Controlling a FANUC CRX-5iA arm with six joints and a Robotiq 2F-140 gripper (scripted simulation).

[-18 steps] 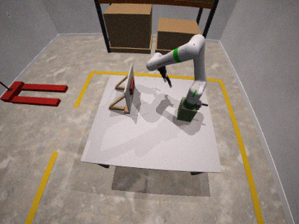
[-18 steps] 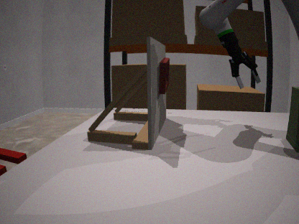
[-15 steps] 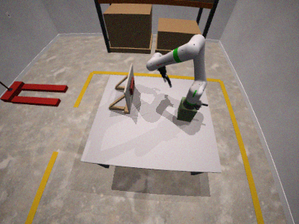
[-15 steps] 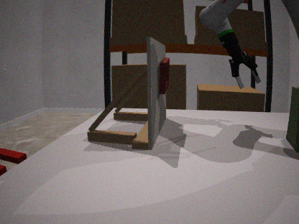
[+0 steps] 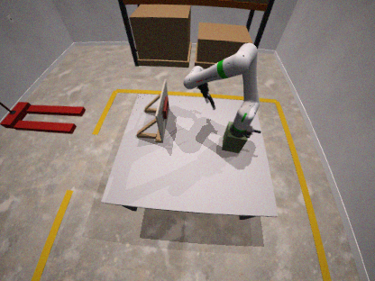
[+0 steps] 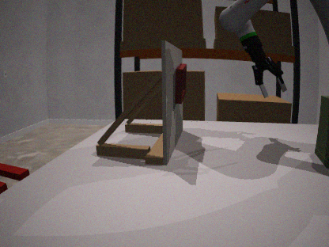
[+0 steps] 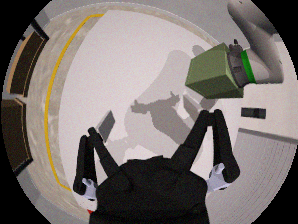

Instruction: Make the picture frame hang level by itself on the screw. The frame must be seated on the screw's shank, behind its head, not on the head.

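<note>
My hand is 40 cm short of the red picture frame, 19 cm to the right of it and 3 cm below it. Also, from my hand: grey wall panel: 42 cm ahead, 19 cm to the left, 2 cm below.
</note>
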